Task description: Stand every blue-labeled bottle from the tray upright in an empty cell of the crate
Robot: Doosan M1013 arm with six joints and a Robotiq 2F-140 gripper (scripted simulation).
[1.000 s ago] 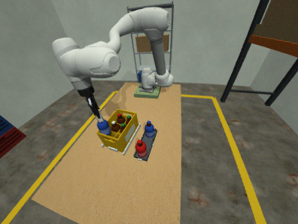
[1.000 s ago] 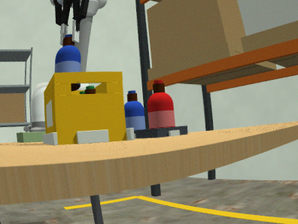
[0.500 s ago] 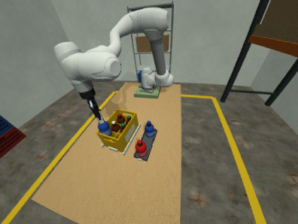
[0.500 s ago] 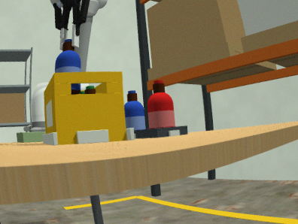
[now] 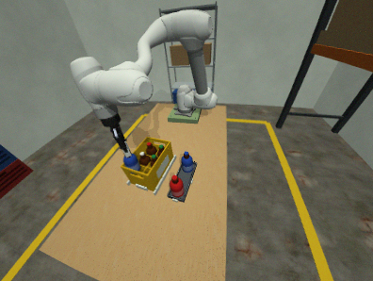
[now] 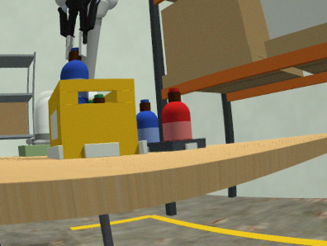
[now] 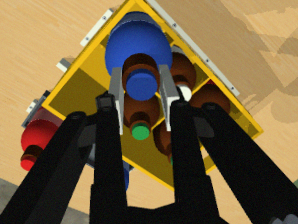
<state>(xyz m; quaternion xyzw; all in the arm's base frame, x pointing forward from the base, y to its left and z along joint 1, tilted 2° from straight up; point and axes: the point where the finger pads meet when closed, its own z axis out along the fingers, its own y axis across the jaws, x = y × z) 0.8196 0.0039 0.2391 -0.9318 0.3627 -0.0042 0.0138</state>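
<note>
My hand is 19 cm above the yellow crate, 9 cm past it and 4 cm to the right of it. Also, from my hand: red-labeled bottle 26 cm to the left, 19 cm below; then dark tray 26 cm to the left, 26 cm below, 9 cm behind.
</note>
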